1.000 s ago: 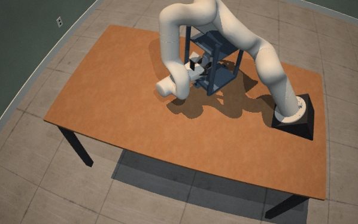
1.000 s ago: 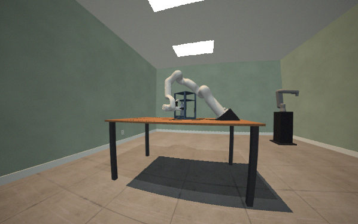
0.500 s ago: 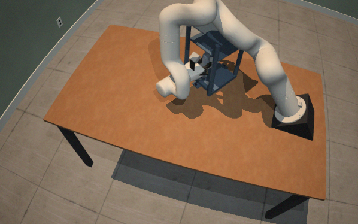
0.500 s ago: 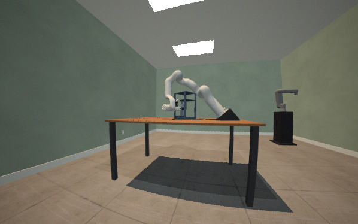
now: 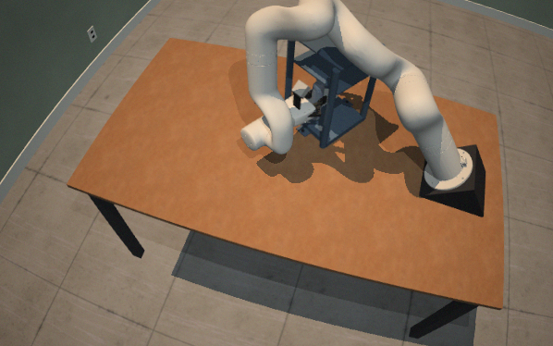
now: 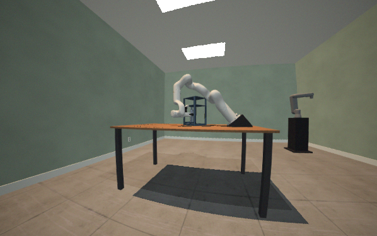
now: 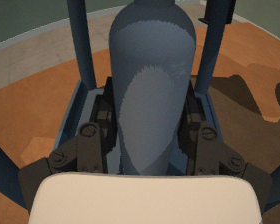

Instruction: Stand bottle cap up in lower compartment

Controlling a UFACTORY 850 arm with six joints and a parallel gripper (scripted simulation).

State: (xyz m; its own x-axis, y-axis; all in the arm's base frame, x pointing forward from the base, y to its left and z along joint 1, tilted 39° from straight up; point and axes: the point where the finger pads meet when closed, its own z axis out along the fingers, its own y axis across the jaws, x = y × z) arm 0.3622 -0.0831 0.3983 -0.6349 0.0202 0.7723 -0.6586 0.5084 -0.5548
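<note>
Now: the dark blue shelving unit 5 cm to the right of my hand, 4 cm above it and 3 cm behind it.
</note>
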